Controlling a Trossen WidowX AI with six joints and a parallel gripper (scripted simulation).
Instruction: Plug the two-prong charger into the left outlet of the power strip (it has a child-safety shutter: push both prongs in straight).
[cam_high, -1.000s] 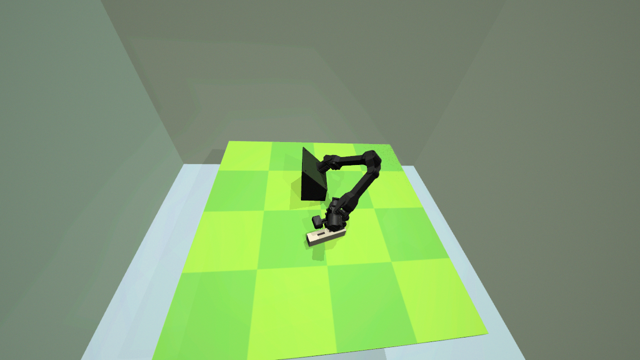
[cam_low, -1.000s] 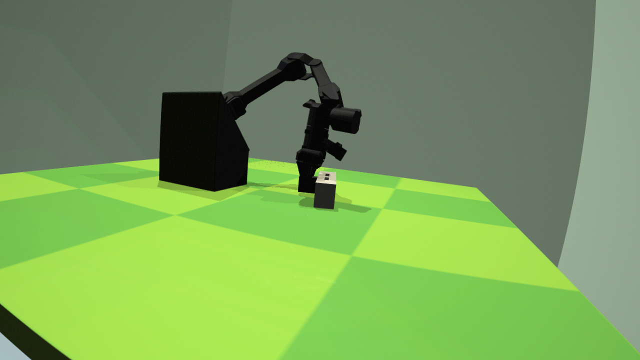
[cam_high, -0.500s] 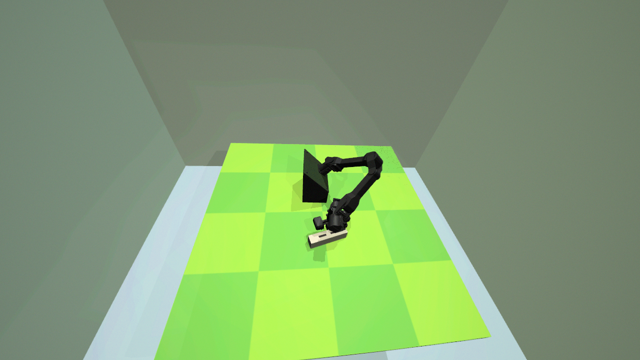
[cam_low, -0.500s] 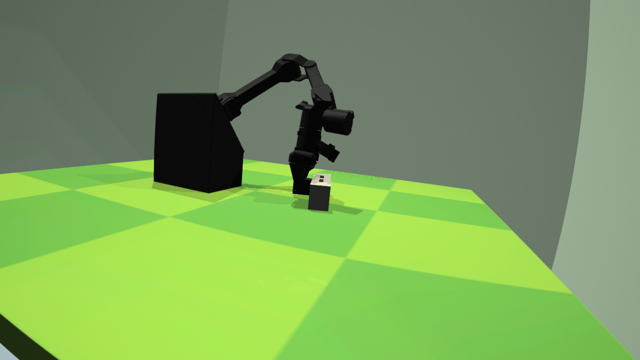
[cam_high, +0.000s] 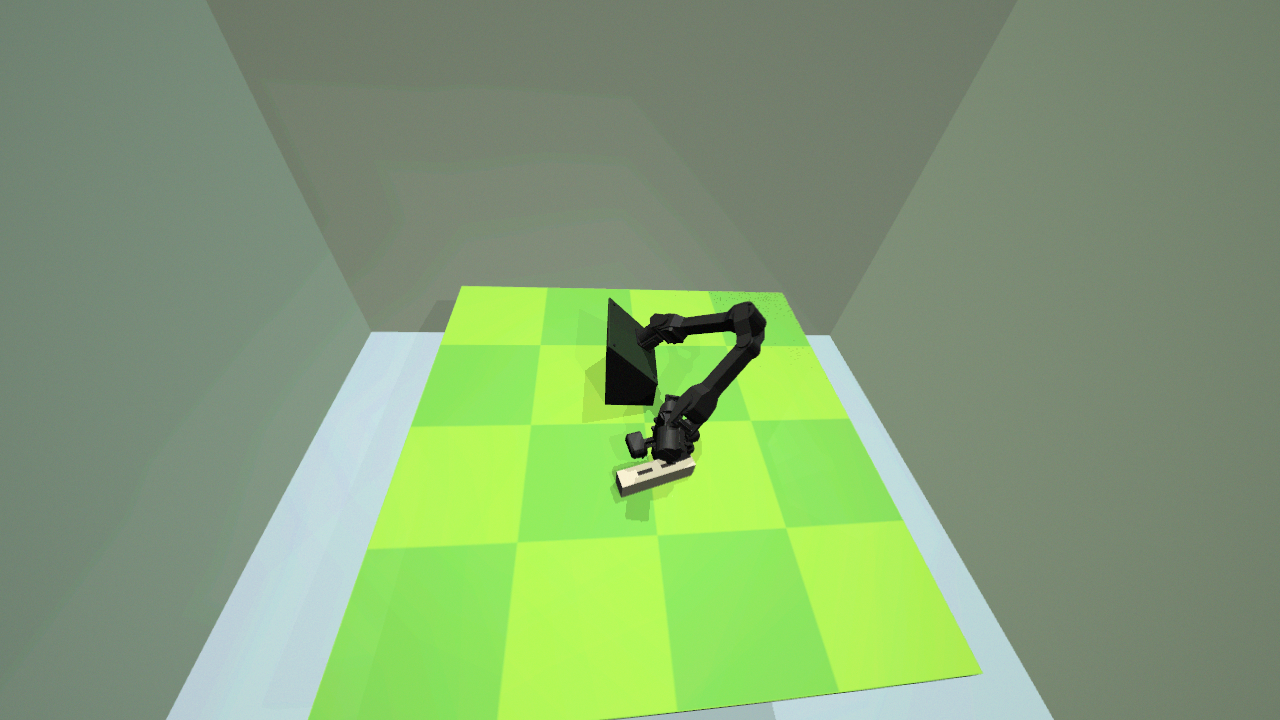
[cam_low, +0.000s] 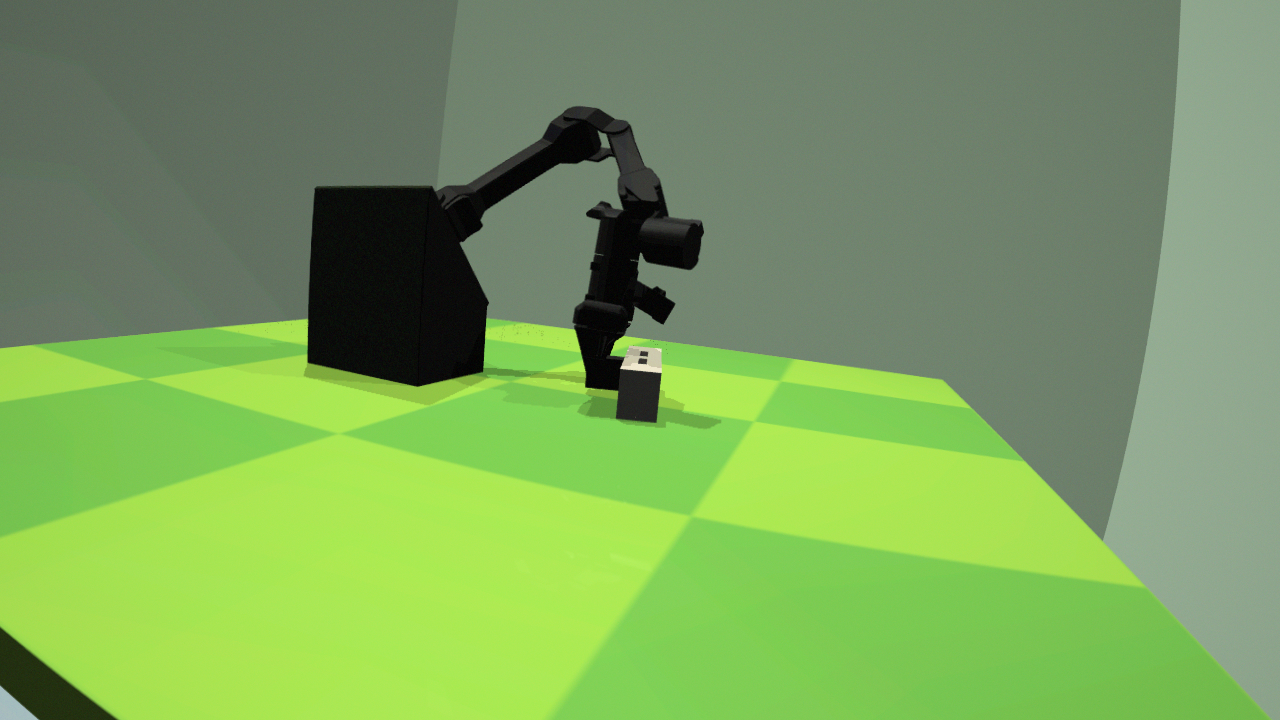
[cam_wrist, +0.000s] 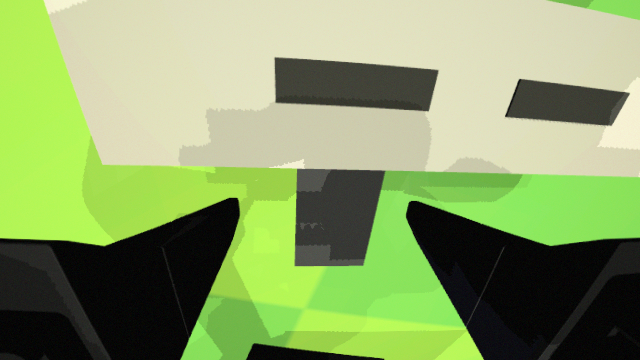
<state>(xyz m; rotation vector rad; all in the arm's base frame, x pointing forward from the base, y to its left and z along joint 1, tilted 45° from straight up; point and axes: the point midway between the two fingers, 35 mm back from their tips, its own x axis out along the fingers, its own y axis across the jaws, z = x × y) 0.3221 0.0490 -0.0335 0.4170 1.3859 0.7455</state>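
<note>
Right now my gripper tip is 30 mm short of the charger, 10 mm to the right of it and 10 mm below it.
</note>
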